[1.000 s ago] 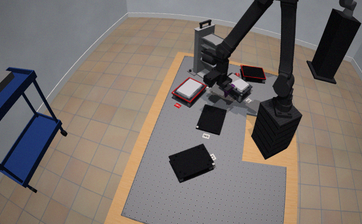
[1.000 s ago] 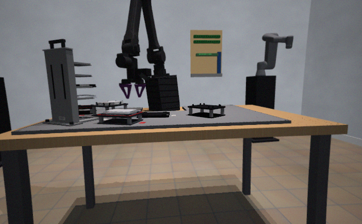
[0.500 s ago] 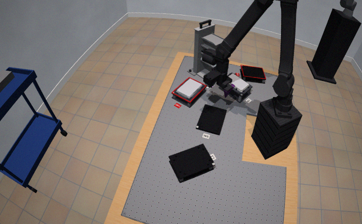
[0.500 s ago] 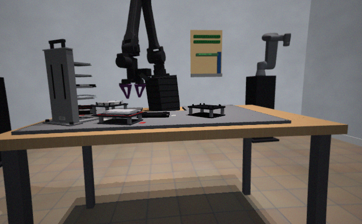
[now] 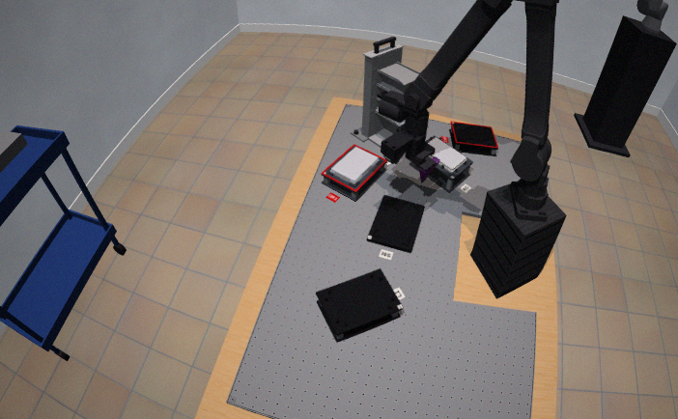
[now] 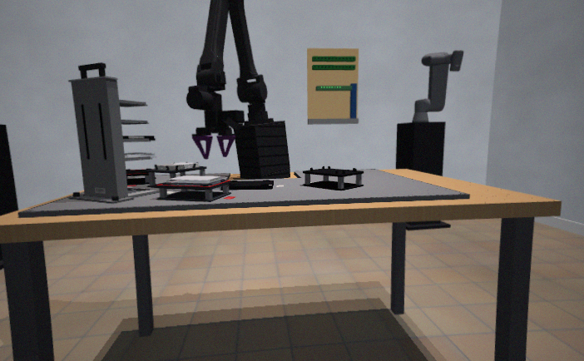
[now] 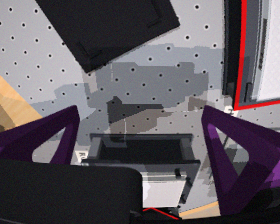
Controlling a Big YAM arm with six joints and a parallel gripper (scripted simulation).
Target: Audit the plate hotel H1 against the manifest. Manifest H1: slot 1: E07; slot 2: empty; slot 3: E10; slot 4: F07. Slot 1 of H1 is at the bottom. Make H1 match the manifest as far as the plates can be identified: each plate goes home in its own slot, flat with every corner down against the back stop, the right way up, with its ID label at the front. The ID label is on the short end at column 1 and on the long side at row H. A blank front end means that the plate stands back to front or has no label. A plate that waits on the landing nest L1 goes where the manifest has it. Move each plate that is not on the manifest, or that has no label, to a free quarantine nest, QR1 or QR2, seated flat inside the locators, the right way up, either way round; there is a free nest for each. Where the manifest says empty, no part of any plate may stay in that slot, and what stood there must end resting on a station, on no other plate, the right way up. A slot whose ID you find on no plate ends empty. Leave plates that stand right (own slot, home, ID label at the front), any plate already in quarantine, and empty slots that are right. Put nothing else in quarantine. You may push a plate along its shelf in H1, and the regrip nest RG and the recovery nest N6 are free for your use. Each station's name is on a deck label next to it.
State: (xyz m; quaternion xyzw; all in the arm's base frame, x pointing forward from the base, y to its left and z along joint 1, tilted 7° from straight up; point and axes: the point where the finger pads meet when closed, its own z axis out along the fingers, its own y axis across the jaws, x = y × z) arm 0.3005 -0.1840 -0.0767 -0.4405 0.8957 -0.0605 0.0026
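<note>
The regrip nest is 14 cm to the right of my hand, 11 cm behind it and 5 cm below it. Round my hand: RG label 19 cm behind, 11 cm below, 7 cm to the right; then H1 deck label 14 cm to the right, 11 cm below, 6 cm ahead; then red-rimmed quarantine nest 16 cm ahead, 7 cm below, 6 cm to the right.
</note>
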